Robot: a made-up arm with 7 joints. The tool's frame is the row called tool.
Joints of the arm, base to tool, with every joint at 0 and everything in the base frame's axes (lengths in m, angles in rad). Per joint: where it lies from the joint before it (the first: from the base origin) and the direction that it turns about. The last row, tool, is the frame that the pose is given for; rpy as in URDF.
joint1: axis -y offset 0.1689 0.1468 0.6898
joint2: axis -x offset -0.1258 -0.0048 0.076
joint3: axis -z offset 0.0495 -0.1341 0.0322
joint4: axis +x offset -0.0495 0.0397 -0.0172
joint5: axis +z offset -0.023 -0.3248 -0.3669
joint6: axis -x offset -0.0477 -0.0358 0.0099
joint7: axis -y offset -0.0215 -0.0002 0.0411
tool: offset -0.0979 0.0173 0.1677 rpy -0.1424 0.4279 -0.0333
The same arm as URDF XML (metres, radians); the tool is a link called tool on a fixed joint. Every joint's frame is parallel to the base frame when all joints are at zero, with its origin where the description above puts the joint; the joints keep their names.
<robot name="arm">
  <joint name="tool_fixed" type="fixed">
    <parent link="link7"/>
    <child link="tool"/>
    <origin xyz="-0.0979 0.0173 0.1677" rpy="-0.1424 0.4279 -0.0333"/>
  </joint>
  <joint name="joint7" type="continuous">
    <parent link="link6"/>
    <child link="link7"/>
    <origin xyz="-0.0215 -0.0002 0.0411" rpy="0.0000 0.0000 0.0000"/>
    <axis xyz="0 -1 0"/>
  </joint>
  <joint name="joint6" type="continuous">
    <parent link="link5"/>
    <child link="link6"/>
    <origin xyz="-0.0477 -0.0358 0.0099" rpy="0.0000 0.0000 0.0000"/>
    <axis xyz="-1 0 0"/>
  </joint>
  <joint name="joint5" type="continuous">
    <parent link="link4"/>
    <child link="link5"/>
    <origin xyz="-0.0230 -0.3248 -0.3669" rpy="0.0000 0.0000 0.0000"/>
    <axis xyz="0 0 1"/>
  </joint>
  <joint name="joint4" type="continuous">
    <parent link="link3"/>
    <child link="link4"/>
    <origin xyz="-0.0495 0.0397 -0.0172" rpy="0.0000 0.0000 0.0000"/>
    <axis xyz="1 0 0"/>
  </joint>
  <joint name="joint3" type="continuous">
    <parent link="link2"/>
    <child link="link3"/>
    <origin xyz="0.0495 -0.1341 0.0322" rpy="0.0000 0.0000 0.0000"/>
    <axis xyz="0 0 -1"/>
  </joint>
  <joint name="joint2" type="continuous">
    <parent link="link1"/>
    <child link="link2"/>
    <origin xyz="-0.1258 -0.0048 0.0760" rpy="0.0000 0.0000 0.0000"/>
    <axis xyz="-1 0 0"/>
  </joint>
  <joint name="joint1" type="continuous">
    <parent link="base_link"/>
    <child link="link1"/>
    <origin xyz="0.1689 0.1468 0.6898" rpy="0.0000 0.0000 0.0000"/>
    <axis xyz="0 -1 0"/>
  </joint>
  <link name="base_link"/>
  <link name="link1"/>
  <link name="link2"/>
  <link name="link3"/>
  <link name="link4"/>
  <link name="link5"/>
  <link name="link6"/>
  <link name="link7"/>
  <link name="tool"/>
</robot>

